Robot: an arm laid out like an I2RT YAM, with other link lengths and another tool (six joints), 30 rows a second.
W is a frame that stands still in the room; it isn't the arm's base.
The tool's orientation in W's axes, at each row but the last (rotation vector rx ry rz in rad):
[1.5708, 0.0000, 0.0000]
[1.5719, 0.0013, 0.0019]
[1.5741, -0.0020, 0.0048]
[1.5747, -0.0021, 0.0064]
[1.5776, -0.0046, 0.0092]
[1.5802, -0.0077, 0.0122]
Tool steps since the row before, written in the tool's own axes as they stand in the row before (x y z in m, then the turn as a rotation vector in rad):
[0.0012, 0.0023, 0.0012, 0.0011, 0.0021, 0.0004]
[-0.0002, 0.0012, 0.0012, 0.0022, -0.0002, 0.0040]
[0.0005, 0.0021, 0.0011, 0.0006, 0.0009, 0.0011]
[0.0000, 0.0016, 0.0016, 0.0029, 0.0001, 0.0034]
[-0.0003, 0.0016, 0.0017, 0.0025, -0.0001, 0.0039]
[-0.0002, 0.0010, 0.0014, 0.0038, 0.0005, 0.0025]
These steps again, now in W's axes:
[0.0012, -0.0012, 0.0023, 0.0011, -0.0004, 0.0021]
[-0.0002, -0.0012, 0.0012, 0.0022, -0.0040, -0.0002]
[0.0005, -0.0011, 0.0021, 0.0006, -0.0011, 0.0009]
[0.0000, -0.0016, 0.0016, 0.0029, -0.0034, 0.0001]
[-0.0003, -0.0017, 0.0016, 0.0025, -0.0039, -0.0001]
[-0.0002, -0.0014, 0.0010, 0.0038, -0.0025, 0.0005]

